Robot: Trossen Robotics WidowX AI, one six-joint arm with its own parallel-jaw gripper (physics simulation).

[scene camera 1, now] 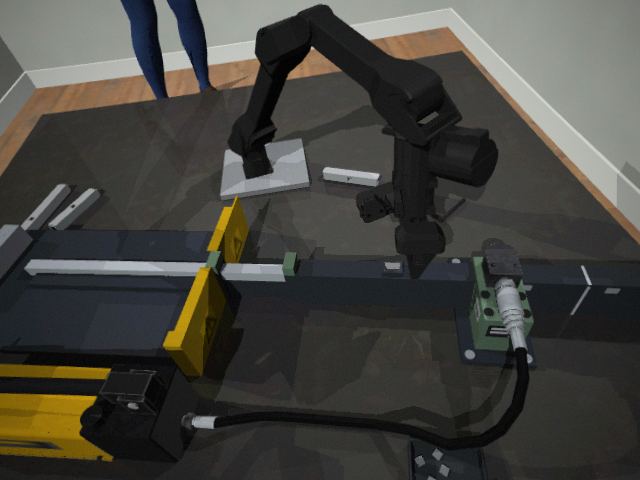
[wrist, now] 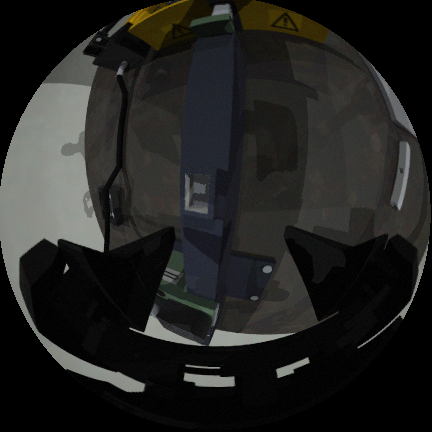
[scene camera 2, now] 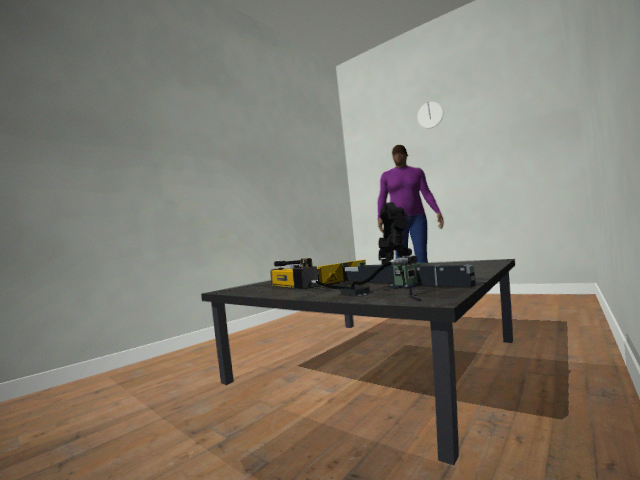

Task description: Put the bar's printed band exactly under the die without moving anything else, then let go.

Labels:
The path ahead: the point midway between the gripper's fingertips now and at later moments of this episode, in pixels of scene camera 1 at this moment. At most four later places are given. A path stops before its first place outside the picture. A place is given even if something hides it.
My gripper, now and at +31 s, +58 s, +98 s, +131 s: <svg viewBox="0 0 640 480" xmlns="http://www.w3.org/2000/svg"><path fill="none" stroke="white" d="M410 261L410 257L190 271L272 231L271 231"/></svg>

